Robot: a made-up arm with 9 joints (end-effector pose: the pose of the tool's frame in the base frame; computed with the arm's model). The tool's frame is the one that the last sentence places.
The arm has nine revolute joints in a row. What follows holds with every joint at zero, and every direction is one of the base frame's.
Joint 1 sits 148.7 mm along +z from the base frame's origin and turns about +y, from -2.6 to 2.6 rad.
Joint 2 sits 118.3 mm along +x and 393.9 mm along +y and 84.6 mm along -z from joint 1 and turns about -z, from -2.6 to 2.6 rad.
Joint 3 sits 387.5 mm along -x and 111.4 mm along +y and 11.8 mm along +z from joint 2 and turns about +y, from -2.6 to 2.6 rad.
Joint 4 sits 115.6 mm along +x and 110.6 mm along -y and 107.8 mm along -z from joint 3 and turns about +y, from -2.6 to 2.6 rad.
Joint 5 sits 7.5 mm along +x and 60.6 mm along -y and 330.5 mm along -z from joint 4 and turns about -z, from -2.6 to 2.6 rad.
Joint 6 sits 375.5 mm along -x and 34.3 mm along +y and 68.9 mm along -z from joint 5 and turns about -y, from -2.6 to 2.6 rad.
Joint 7 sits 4.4 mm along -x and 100.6 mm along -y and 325.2 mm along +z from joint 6 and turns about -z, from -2.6 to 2.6 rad.
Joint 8 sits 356.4 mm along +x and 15.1 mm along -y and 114.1 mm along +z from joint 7 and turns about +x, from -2.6 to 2.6 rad.
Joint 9 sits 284.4 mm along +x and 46.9 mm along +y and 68 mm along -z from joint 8 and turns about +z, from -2.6 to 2.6 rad.
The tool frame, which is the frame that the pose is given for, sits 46.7 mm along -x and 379.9 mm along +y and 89.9 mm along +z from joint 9; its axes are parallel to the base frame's.
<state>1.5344 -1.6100 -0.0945 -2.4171 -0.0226 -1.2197 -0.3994 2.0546 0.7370</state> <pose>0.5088 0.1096 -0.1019 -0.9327 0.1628 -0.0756 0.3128</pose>
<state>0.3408 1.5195 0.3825 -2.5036 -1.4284 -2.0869 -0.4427 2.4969 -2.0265</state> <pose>-0.2583 -0.7008 0.3546 -0.4700 0.0161 0.8258 0.3114</pose>
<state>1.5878 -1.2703 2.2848 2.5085 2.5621 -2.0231 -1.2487 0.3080 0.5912</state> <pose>-0.0831 0.2024 -0.4363 -0.7993 0.3154 0.4986 0.1139</pose>
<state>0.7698 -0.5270 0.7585 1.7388 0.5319 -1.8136 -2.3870 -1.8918 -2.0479</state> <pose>-0.9791 0.2949 0.0642 -0.6839 0.6824 -0.1976 0.1659</pose>
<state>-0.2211 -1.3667 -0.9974 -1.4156 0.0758 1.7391 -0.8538 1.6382 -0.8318</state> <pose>-0.1429 1.0980 -0.7974 -0.3422 0.7949 -0.4425 0.2349</pose>
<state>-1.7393 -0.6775 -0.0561 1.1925 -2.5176 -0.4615 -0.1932 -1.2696 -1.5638</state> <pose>-0.0428 -0.0824 -0.6602 -0.2056 -0.4818 0.7446 0.4137</pose>
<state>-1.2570 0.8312 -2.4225 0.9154 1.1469 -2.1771 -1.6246 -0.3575 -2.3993</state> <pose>-0.5815 0.2663 1.0375 0.7753 -0.2625 -0.1291 0.5598</pose>
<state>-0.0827 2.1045 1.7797 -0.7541 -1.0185 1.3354 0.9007 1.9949 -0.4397</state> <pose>-0.8689 1.4369 -0.1356 -0.5596 0.8028 0.1003 0.1796</pose>
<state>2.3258 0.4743 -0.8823 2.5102 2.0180 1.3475 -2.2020 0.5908 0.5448</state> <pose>-0.2088 1.6300 0.7942 -0.2834 -0.6885 0.1413 0.6524</pose>
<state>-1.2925 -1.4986 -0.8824 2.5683 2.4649 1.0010 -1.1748 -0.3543 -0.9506</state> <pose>1.1639 -0.1115 0.2827 0.7510 0.5364 0.3588 0.1400</pose>
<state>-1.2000 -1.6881 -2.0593 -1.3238 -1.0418 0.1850 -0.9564 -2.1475 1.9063</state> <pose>0.1092 0.4655 0.5107 0.1518 -0.4925 -0.7097 0.4803</pose>
